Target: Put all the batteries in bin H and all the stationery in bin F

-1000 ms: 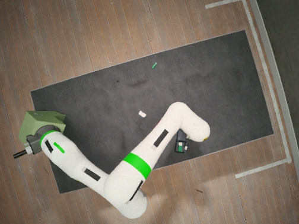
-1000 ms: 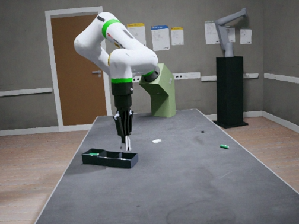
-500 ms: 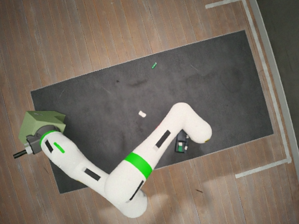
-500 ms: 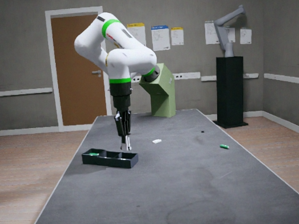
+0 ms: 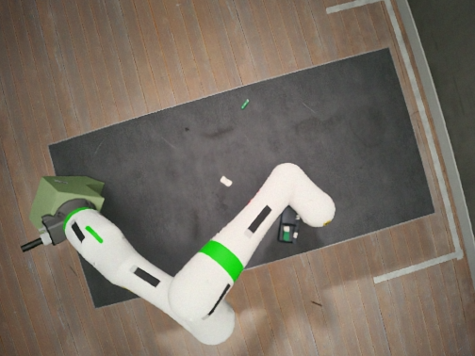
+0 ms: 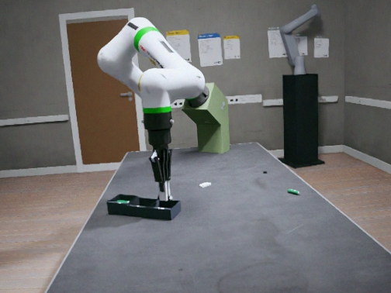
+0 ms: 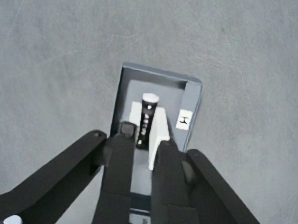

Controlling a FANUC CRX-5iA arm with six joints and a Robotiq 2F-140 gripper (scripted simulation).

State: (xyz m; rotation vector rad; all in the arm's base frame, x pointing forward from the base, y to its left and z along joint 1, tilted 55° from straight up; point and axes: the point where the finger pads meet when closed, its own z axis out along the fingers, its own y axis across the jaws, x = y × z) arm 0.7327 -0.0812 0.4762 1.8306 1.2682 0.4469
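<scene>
Now: hand 2 cm short of the green battery, 50 cm to the right of it and 8 cm above it. Round my hand: black battery (3 cm below); then tray (4 cm behind, 7 cm to the right, 6 cm below); then green-and-white block (10 cm behind, 13 cm to the right, 6 cm below).
</scene>
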